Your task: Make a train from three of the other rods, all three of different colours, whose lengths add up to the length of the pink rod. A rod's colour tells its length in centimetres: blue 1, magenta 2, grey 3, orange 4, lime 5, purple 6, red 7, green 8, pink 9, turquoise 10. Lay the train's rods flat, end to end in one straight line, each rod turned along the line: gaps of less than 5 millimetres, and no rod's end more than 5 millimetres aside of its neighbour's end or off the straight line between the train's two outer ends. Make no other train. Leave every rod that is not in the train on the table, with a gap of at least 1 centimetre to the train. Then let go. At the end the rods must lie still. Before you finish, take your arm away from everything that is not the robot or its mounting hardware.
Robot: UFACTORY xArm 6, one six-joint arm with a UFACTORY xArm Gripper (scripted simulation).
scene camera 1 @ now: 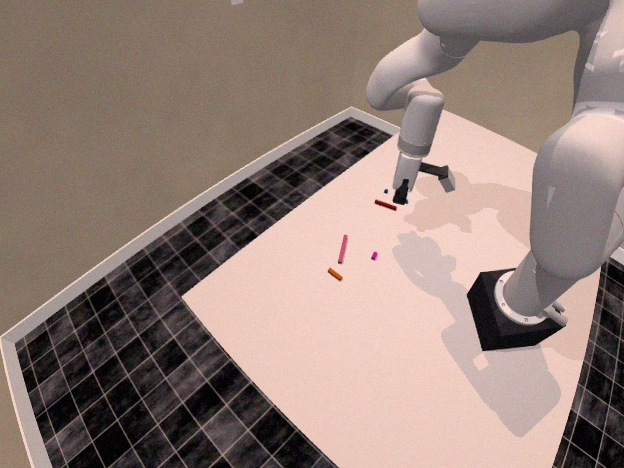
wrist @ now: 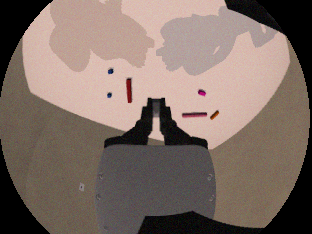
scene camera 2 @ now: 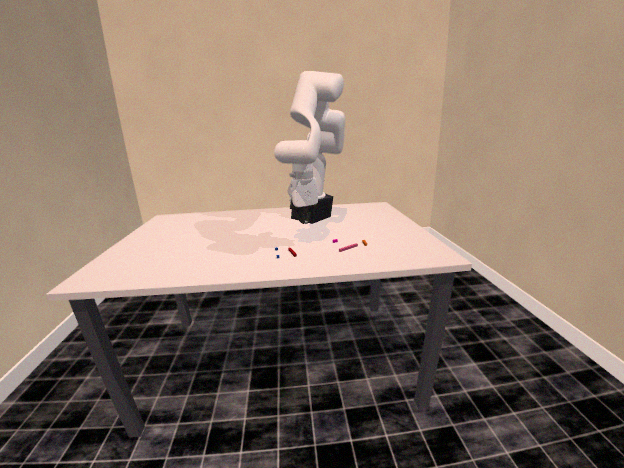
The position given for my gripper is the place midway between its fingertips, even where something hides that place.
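You'd see my gripper [scene camera 1: 398,201] here, and it's my gripper [wrist: 156,105] that shows in the wrist view as well.
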